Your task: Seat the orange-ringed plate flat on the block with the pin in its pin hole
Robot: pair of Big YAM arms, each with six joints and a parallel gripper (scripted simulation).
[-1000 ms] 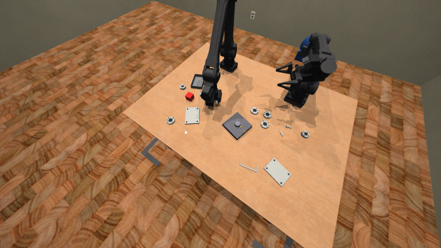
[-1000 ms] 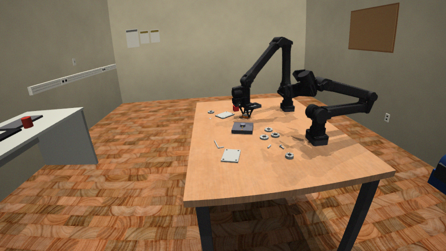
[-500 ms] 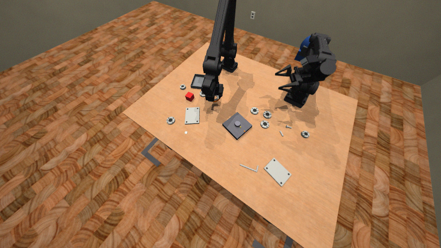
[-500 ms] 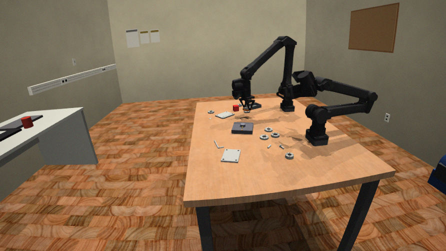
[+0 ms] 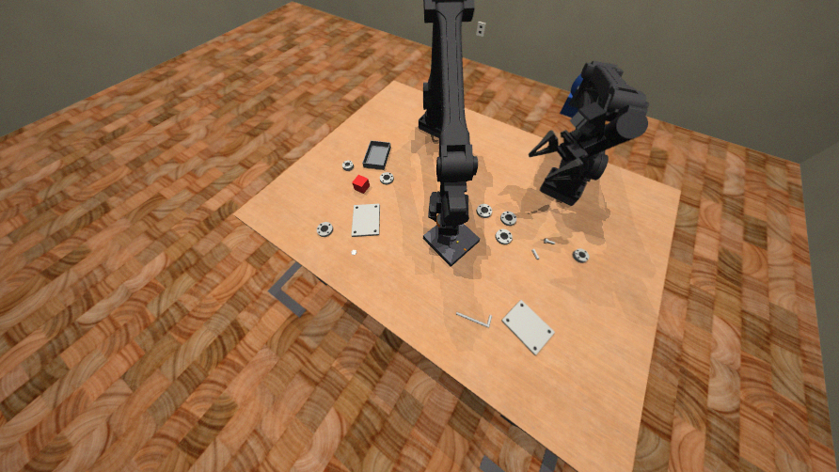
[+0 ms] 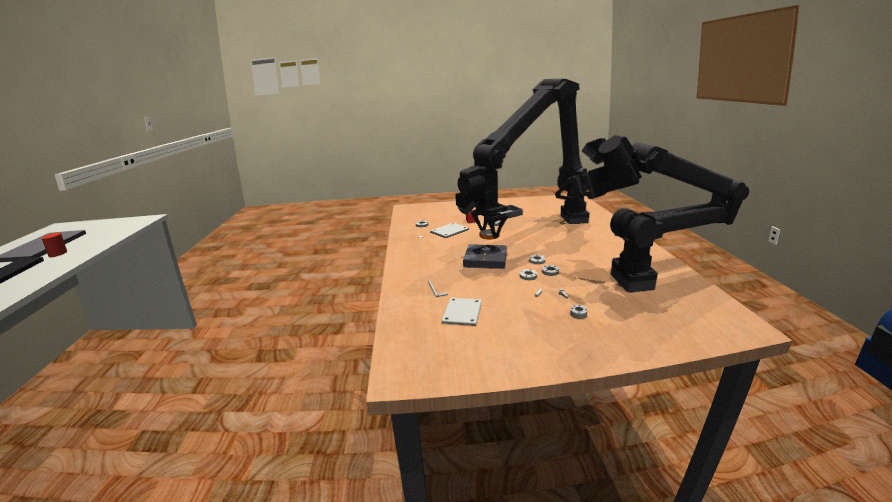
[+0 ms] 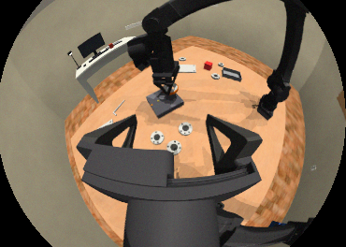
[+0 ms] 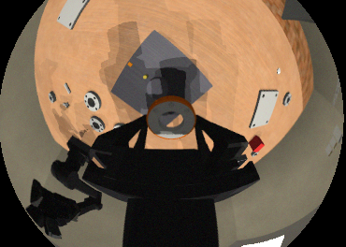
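Right now my right hand is 2 cm short of the dark block, 6 cm to the right of it and 6 cm above it. From my right hand the other things lie so: dark tray (11 cm behind, 39 cm to the right, 7 cm below); L-shaped key (16 cm ahead, 23 cm to the left, 7 cm below); red cube (3 cm ahead, 34 cm to the right, 6 cm below).
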